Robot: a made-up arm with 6 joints. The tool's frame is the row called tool.
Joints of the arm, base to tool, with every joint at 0 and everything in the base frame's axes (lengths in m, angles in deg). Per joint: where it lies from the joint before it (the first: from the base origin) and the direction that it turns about. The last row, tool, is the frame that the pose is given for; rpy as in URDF.
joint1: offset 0.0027 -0.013 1.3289 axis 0 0 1
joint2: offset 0.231 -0.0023 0.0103 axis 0 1 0
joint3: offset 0.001 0.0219 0.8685 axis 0 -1 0
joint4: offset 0.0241 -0.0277 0.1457 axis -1 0 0
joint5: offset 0.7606 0.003 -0.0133 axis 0 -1 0
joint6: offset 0.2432 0.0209 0.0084 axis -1 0 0
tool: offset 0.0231 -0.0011 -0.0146 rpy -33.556 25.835 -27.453
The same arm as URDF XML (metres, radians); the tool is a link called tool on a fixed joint. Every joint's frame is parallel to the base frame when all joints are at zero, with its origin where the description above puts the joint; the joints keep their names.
<robot name="arm">
<joint name="joint1" type="continuous"><parent link="base_link"/><child link="link1"/><origin xyz="0.0027 -0.013 1.3289"/><axis xyz="0 0 1"/></joint>
<joint name="joint2" type="continuous"><parent link="link1"/><child link="link2"/><origin xyz="0.231 -0.0023 0.0103"/><axis xyz="0 1 0"/></joint>
<joint name="joint3" type="continuous"><parent link="link2"/><child link="link3"/><origin xyz="0.001 0.0219 0.8685"/><axis xyz="0 -1 0"/></joint>
<joint name="joint4" type="continuous"><parent link="link3"/><child link="link4"/><origin xyz="0.0241 -0.0277 0.1457"/><axis xyz="-1 0 0"/></joint>
<joint name="joint5" type="continuous"><parent link="link4"/><child link="link5"/><origin xyz="0.7606 0.003 -0.0133"/><axis xyz="0 -1 0"/></joint>
<joint name="joint6" type="continuous"><parent link="link5"/><child link="link6"/><origin xyz="0.2432 0.0209 0.0084"/><axis xyz="-1 0 0"/></joint>
<joint name="tool_fixed" type="fixed"><parent link="link6"/><child link="tool"/><origin xyz="0.0231 -0.0011 -0.0146" rpy="-0.5857 0.4509 -0.4791"/></joint>
<link name="base_link"/>
<link name="link1"/>
<link name="link2"/>
<link name="link3"/>
<link name="link4"/>
<link name="link5"/>
<link name="link6"/>
<link name="tool"/>
</robot>

